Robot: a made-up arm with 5 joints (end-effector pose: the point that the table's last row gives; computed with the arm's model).
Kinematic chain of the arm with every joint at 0, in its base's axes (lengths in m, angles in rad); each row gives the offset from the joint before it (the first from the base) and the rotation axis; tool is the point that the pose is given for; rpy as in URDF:
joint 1: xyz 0 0 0.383 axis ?
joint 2: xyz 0 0 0 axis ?
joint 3: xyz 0.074 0 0.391 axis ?
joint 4: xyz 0.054 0 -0.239 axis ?
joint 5: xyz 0.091 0 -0.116 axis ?
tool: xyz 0 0 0 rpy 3.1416 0 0
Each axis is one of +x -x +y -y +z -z.
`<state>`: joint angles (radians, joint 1 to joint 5).
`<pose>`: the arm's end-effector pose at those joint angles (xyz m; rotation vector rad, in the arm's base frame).
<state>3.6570 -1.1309 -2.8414 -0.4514 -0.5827</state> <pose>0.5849 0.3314 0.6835 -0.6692 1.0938 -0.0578</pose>
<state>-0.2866 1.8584 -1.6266 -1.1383 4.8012</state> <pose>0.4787 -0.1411 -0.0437 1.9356 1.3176 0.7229</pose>
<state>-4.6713 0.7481 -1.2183 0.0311 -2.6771</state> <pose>-0.0250 0.6078 0.3644 -1.5563 2.4084 0.5512</pose>
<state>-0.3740 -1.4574 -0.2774 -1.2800 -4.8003</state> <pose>-0.2129 0.0836 0.7196 -0.0908 0.1213 -2.0295</pose>
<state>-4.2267 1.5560 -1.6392 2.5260 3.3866</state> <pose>-0.1501 0.2843 0.1114 0.6868 -0.5386 2.1874</pose>
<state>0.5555 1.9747 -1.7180 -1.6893 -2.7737</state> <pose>0.3819 0.2370 -0.0094 -0.1646 1.7496 0.6815</pose>
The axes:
joint 1: +z
joint 2: +y
joint 3: +y
joint 4: +y
joint 5: -z

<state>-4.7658 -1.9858 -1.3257 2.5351 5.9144</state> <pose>-0.0179 -0.3346 0.5005 -1.5150 -2.0878 -0.8857</pose>
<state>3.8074 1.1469 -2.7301 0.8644 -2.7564</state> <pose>-0.6056 -0.4756 0.5060 2.6243 0.3706 -0.8614</pose>
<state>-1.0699 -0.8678 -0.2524 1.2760 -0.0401</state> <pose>0.0289 -0.0527 0.5080 -2.6570 1.5034 0.2025</pose>
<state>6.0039 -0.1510 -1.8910 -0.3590 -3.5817</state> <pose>0.2056 -0.0590 1.0843 -0.0607 0.7537 -0.6856</pose>
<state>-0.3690 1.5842 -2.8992 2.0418 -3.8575</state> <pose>0.5837 -0.2257 0.1484 0.4273 -2.4385 -0.4860</pose>
